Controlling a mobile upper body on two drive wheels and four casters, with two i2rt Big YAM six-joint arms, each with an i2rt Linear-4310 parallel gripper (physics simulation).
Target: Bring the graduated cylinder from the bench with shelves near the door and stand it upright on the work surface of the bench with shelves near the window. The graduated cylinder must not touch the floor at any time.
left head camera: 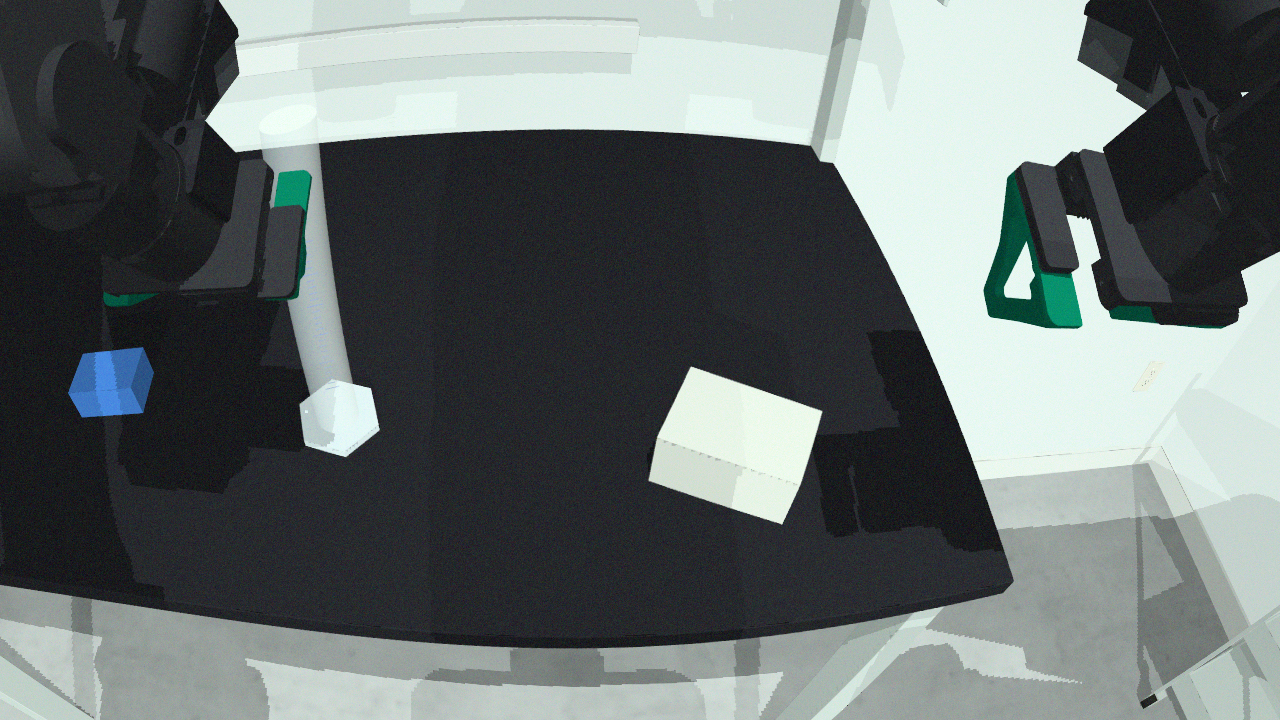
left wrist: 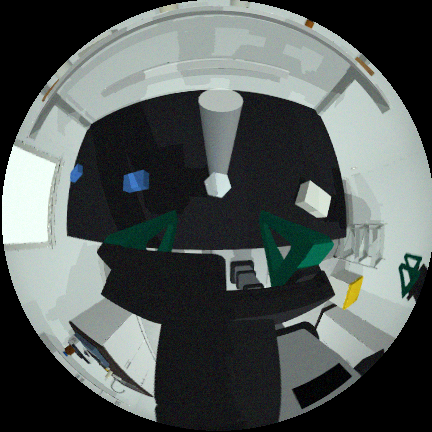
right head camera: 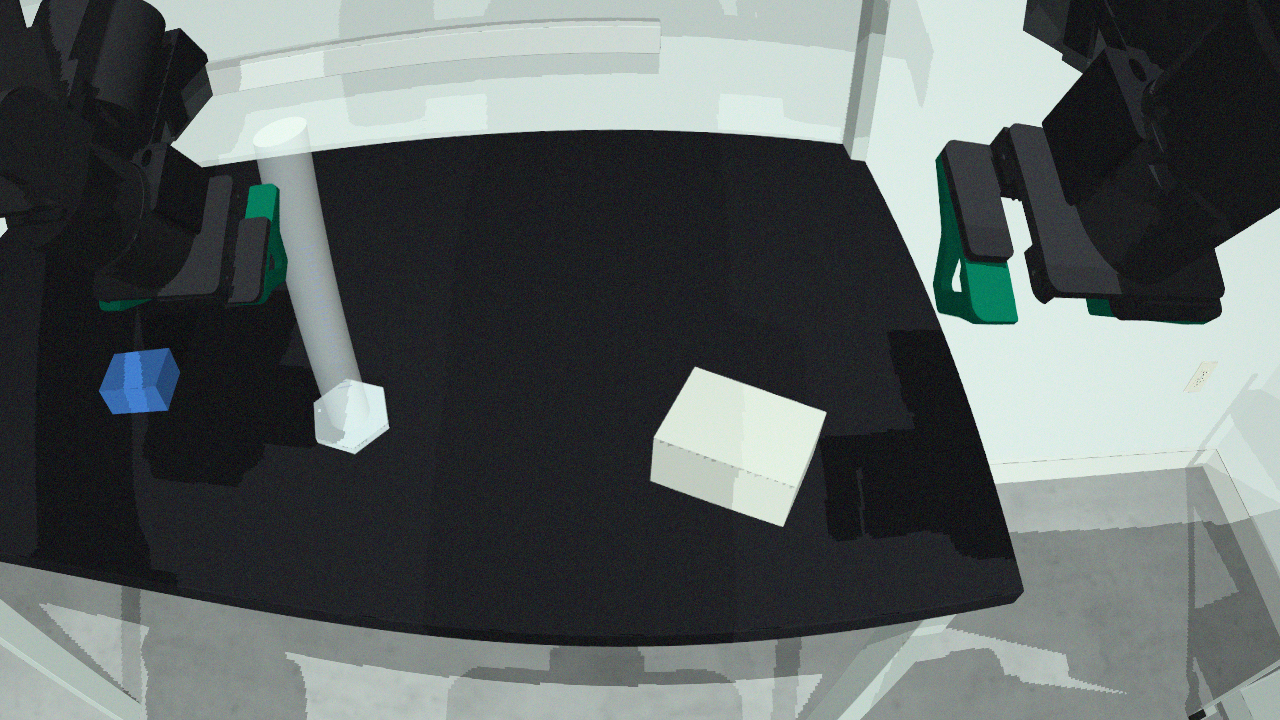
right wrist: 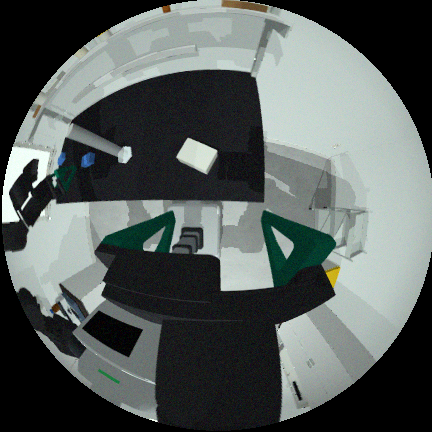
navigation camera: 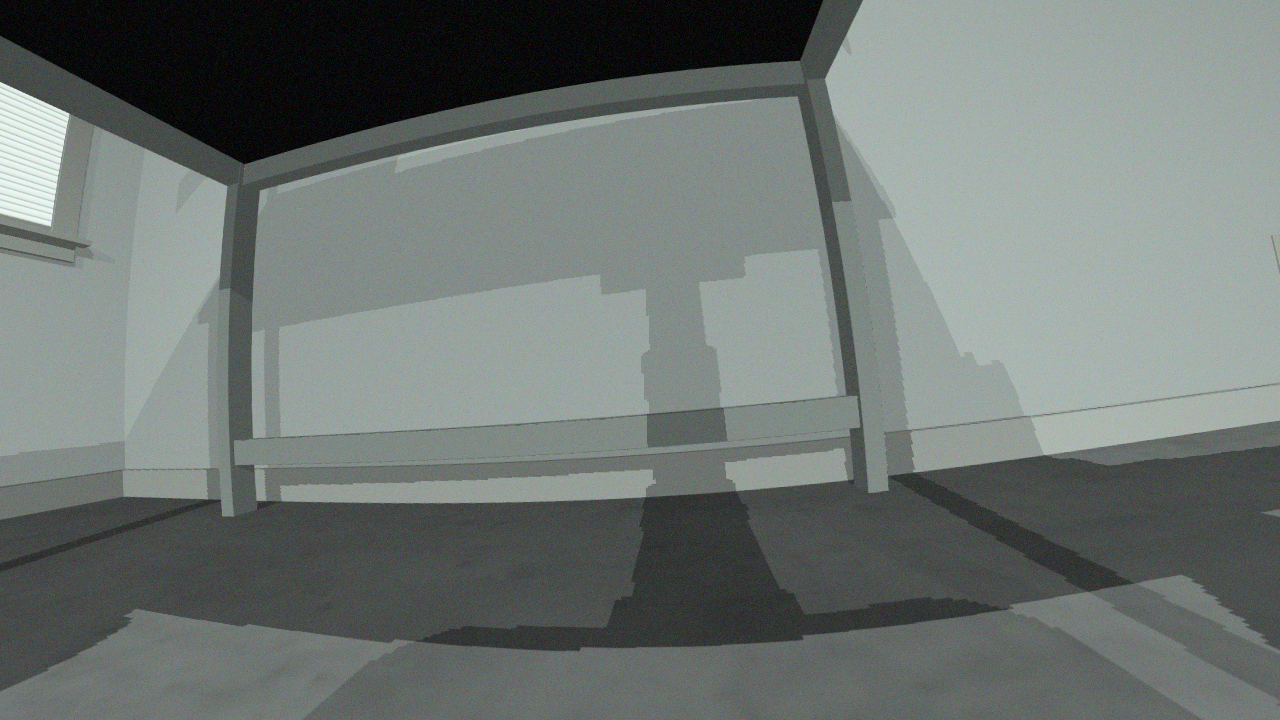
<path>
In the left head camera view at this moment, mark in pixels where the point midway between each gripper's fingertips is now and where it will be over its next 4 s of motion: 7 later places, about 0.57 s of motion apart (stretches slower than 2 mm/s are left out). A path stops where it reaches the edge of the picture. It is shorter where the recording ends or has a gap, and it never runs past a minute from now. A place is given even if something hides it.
My left gripper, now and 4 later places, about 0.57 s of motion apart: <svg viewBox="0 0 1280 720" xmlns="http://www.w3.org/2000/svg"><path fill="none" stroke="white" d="M242 267L194 355L140 300L87 401L15 587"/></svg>
My right gripper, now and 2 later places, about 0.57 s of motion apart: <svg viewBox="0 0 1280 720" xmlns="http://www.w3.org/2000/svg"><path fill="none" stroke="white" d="M1053 305L1146 478L1182 552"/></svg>
</path>
